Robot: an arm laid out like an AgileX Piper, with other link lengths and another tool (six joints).
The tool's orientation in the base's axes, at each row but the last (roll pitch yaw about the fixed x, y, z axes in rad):
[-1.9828, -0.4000, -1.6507]
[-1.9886, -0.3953, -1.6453]
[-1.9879, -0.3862, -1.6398]
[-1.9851, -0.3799, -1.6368]
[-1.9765, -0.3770, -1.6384]
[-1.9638, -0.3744, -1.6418]
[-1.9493, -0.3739, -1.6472]
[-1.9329, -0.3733, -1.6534]
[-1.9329, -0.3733, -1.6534]
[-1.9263, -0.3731, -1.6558]
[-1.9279, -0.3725, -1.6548]
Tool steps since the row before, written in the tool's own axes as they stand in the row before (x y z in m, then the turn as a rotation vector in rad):
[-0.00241, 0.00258, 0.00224, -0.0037, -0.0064, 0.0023]
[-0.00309, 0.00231, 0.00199, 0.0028, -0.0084, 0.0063]
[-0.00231, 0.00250, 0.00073, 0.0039, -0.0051, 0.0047]
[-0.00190, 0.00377, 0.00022, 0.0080, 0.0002, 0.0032]
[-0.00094, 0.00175, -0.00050, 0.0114, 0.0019, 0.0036]
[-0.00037, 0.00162, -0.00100, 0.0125, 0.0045, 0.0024]
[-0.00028, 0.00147, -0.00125, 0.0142, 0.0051, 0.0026]
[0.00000, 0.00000, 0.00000, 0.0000, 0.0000, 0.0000]
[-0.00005, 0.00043, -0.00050, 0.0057, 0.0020, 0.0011]
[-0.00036, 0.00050, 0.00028, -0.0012, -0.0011, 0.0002]
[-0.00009, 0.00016, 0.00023, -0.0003, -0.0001, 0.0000]
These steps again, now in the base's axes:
[0.00109, 0.00087, -0.00394, 0.0051, 0.0049, 0.0031]
[0.00101, 0.00166, -0.00388, 0.0091, -0.0013, 0.0058]
[-0.00026, 0.00119, -0.00326, 0.0062, -0.0030, 0.0040]
[-0.00128, 0.00054, -0.00399, 0.0023, -0.0081, 0.0016]
[-0.00112, 0.00043, -0.00166, 0.0018, -0.0119, 0.0013]
[-0.00154, 0.00005, -0.00117, -0.0005, -0.0135, -0.0002]
[-0.00171, 0.00006, -0.00094, -0.0006, -0.0153, -0.0001]
[0.00000, 0.00000, 0.00000, 0.0000, 0.0000, 0.0000]
[-0.00062, 0.00002, -0.00023, -0.0002, -0.0061, 0.0000]
[0.00010, 0.00012, -0.00066, 0.0007, 0.0014, 0.0005]
[0.00016, -0.00001, -0.00025, 0.0001, 0.0003, 0.0000]

